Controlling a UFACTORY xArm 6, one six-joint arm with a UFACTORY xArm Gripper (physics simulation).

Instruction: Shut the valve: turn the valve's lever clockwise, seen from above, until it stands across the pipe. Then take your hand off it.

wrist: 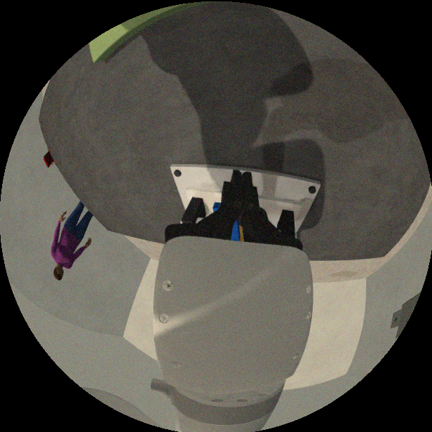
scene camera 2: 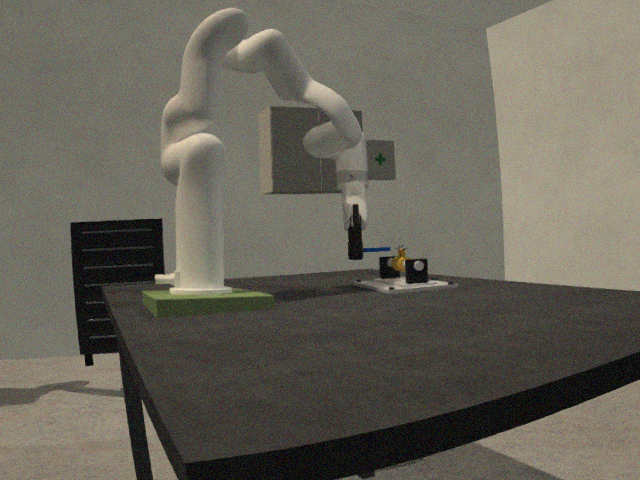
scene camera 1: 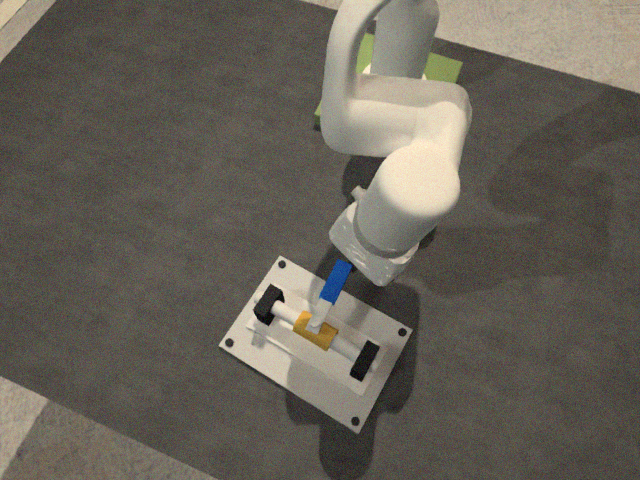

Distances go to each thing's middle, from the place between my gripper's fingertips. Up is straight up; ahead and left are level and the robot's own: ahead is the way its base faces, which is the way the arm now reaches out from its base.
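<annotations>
Positions taken from my hand: lever point(scene camera 1: 336, 280), 70 mm ahead, 20 mm above; white plate point(scene camera 1: 340, 403), 110 mm ahead, 60 mm below. Going by their middles, the lever is the nearest to my hand of the things named here.
</annotations>
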